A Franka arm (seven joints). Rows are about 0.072 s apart.
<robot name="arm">
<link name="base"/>
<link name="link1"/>
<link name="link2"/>
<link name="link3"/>
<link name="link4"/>
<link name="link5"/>
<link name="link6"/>
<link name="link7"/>
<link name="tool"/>
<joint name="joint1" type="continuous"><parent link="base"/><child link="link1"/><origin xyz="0 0 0.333"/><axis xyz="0 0 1"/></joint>
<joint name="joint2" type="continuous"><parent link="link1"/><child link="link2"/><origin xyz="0 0 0" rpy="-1.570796 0 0"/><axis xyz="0 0 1"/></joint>
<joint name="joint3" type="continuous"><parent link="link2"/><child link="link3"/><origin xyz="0 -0.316 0" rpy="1.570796 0 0"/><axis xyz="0 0 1"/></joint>
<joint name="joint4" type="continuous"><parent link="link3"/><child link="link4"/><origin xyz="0.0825 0 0" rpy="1.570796 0 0"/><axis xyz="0 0 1"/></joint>
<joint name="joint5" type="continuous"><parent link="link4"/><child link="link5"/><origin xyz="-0.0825 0.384 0" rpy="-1.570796 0 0"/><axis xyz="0 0 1"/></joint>
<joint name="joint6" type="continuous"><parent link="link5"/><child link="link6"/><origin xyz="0 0 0" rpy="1.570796 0 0"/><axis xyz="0 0 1"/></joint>
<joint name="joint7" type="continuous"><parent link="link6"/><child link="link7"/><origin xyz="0.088 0 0" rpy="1.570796 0 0"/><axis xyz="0 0 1"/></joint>
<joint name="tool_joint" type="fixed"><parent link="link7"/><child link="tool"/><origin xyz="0 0 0.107"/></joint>
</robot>
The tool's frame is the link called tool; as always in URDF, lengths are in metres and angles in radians. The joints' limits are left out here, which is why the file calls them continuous.
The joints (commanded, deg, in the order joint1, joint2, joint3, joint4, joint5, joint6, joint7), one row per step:
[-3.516 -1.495 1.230 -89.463 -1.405 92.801 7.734]
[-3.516 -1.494 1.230 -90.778 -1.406 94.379 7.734]
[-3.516 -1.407 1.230 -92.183 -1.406 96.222 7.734]
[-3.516 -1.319 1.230 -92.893 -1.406 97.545 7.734]
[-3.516 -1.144 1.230 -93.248 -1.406 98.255 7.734]
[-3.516 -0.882 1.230 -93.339 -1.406 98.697 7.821]
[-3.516 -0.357 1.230 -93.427 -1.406 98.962 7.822]
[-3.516 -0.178 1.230 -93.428 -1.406 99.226 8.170]
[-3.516 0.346 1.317 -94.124 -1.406 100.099 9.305]
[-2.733 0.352 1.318 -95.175 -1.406 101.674 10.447]
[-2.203 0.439 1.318 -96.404 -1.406 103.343 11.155]
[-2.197 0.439 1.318 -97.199 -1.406 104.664 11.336]
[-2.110 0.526 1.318 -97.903 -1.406 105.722 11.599]
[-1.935 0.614 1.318 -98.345 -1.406 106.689 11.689]
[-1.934 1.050 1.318 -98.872 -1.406 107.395 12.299]
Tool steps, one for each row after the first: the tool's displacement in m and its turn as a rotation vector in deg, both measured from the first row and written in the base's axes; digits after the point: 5 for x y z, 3 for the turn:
[0.00256 -0.00005 -0.00833 -0.012 -0.261 0.039]
[0.00579 -0.00011 -0.01785 -0.024 -0.611 0.084]
[0.00822 -0.00016 -0.02243 -0.043 -1.136 0.117]
[0.01014 -0.00023 -0.02593 -0.046 -1.316 0.135]
[0.01215 -0.00032 -0.02851 -0.035 -1.407 0.059]
[0.01515 -0.00048 -0.03398 -0.009 -1.060 0.064]
[0.01647 -0.00054 -0.03531 0.024 -1.154 -0.276]
[0.02000 0.00017 -0.04494 0.153 -0.839 -1.298]
[0.02209 0.00801 -0.05125 0.261 -1.387 -1.611]
[0.02423 0.01336 -0.05974 0.341 -1.757 -1.744]
[0.02558 0.01346 -0.06425 0.364 -2.288 -1.884]
[0.02690 0.01436 -0.06932 0.400 -2.561 -2.032]
[0.02835 0.01615 -0.07231 0.423 -2.999 -1.922]
[0.03063 0.01613 -0.08002 0.499 -2.758 -2.512]

